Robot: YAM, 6 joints.
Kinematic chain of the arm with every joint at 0, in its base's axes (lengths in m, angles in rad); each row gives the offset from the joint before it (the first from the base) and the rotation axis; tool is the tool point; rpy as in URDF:
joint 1: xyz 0 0 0.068 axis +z
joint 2: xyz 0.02 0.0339 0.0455 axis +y
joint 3: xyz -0.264 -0.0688 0 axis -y
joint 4: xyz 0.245 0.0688 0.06 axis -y
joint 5: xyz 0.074 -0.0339 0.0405 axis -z
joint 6: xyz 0.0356 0 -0.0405 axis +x
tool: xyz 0 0 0 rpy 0 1.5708 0
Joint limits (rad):
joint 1: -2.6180..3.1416
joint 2: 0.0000..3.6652
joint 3: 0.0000..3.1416
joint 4: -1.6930..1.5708
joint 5: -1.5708..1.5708
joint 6: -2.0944..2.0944
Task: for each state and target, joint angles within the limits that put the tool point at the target. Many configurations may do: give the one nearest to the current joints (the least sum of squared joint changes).
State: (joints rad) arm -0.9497 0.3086 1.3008 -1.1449 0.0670 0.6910
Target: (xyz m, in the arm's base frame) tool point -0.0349 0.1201 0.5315
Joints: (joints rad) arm -1.2804 0.4407 1.7796 -0.8325 -0.0265 0.6910
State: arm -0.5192 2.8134 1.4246 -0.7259 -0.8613 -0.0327
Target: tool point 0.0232 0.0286 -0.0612
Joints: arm -0.1208 3.2075 0.6255 -0.8213 -1.0676 -0.0327
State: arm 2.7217 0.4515 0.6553 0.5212 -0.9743 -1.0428
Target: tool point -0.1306 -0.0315 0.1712
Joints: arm 3.1416 0.5840 0.0513 0.3650 -1.0861 -1.0428
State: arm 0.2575 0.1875 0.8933 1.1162 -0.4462 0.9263
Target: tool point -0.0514 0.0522 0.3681
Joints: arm -0.4321 0.0000 0.4387 1.3455 -0.8138 0.9263
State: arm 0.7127 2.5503 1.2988 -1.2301 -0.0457 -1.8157
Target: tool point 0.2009 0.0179 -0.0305
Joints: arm 0.0995 2.6216 1.0427 -1.2882 0.0604 -1.8157
